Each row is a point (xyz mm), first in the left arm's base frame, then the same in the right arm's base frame.
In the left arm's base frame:
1: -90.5 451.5 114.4
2: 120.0 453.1 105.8
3: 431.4 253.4 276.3
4: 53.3 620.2 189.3
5: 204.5 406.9 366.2
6: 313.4 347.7 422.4
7: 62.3 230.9 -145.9
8: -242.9 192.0 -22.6
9: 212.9 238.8 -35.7
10: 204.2 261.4 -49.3
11: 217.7 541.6 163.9
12: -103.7 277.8 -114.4
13: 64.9 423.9 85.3
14: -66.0 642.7 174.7
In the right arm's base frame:
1: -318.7 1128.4 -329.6
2: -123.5 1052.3 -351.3
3: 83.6 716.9 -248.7
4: -123.2 1208.8 -229.4
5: -69.3 920.2 -113.1
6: 7.3 813.3 -78.3
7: -255.9 931.2 -640.9
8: -555.5 983.8 -509.4
9: -116.4 856.6 -541.6
10: -115.4 883.2 -549.4
11: -0.8 1081.8 -281.8
12: -392.0 1028.9 -589.3
13: -185.1 1051.5 -374.0
14: -224.4 1277.3 -231.0

